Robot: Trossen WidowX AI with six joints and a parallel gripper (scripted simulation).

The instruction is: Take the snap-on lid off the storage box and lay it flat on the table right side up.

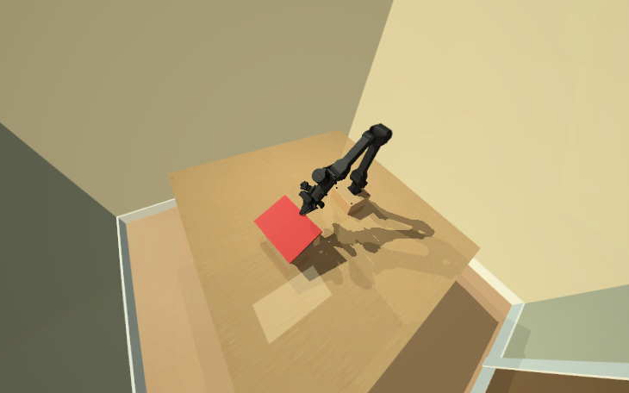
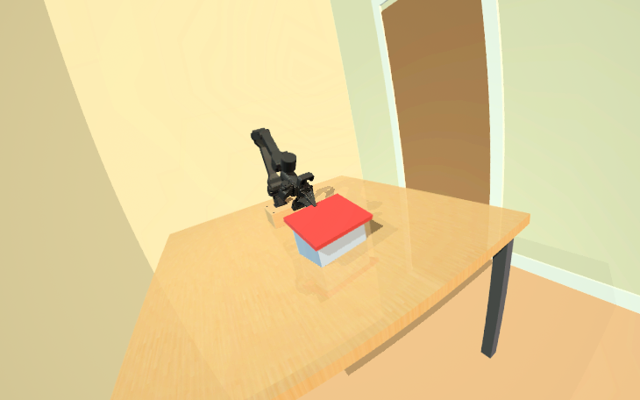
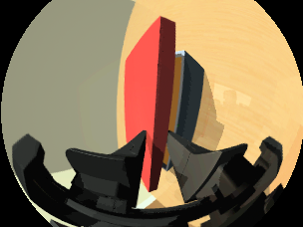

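Right now the red lid is 8 cm ahead of my gripper tip, 2 cm to the left of it and 2 cm below it. From my gripper tip the other things lie so: grey storage box: 6 cm ahead, 1 cm to the left, 9 cm below.
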